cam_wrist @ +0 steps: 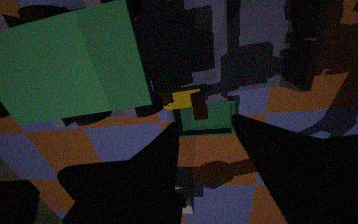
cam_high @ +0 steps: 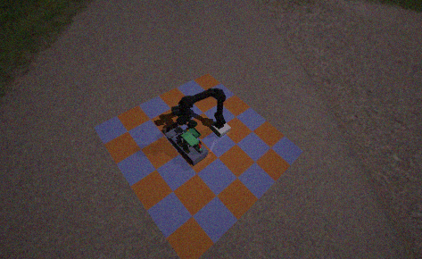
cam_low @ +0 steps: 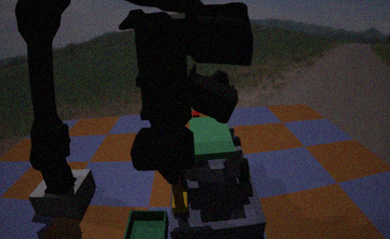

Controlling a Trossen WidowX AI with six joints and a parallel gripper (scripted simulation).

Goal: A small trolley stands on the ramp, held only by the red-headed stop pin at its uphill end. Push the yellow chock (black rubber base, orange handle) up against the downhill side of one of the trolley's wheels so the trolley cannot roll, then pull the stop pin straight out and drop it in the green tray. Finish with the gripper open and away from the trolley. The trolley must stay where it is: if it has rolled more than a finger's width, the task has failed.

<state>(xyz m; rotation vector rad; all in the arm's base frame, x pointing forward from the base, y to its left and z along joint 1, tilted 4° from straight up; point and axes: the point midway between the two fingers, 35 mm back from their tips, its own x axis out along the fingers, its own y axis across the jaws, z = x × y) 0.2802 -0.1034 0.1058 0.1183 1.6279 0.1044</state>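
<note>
Right now the red-headed stop pin is 40 mm ahead of my gripper tip, 210 mm to the left of it and 10 mm below it. Also, from my gripper tip: trolley (60 mm ahead, 110 mm to the left, 30 mm below); yellow chock (30 mm to the left, 60 mm below); grey ramp (60 mm ahead, 110 mm to the left, 100 mm below).
</note>
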